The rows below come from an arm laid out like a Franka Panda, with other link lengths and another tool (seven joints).
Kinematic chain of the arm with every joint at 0, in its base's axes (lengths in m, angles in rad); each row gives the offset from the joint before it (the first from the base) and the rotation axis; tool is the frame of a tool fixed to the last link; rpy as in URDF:
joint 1: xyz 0 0 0.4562 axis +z
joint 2: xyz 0 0 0 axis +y
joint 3: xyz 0 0 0.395 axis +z
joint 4: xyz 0.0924 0 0 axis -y
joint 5: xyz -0.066 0 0.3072 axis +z
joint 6: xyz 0 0 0 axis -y
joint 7: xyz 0.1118 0 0 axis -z
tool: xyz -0.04 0.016 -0.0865 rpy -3.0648 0 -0.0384
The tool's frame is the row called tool.
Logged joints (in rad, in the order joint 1, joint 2, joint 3, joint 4, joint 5, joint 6, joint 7), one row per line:
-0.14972 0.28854 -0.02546 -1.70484 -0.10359 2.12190 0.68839
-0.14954 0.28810 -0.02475 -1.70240 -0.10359 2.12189 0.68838
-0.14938 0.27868 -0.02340 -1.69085 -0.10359 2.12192 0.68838
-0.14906 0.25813 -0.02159 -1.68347 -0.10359 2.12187 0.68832
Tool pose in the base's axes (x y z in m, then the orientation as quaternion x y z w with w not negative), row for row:
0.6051 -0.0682 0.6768 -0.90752 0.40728 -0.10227 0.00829
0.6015 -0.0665 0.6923 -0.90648 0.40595 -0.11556 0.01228
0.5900 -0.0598 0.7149 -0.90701 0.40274 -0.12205 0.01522
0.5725 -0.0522 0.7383 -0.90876 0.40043 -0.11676 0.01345
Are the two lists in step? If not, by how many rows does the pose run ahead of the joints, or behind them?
The pose runs 2 rows ahead of the joints: the pose in row i belongs to the joints in row i + 2.
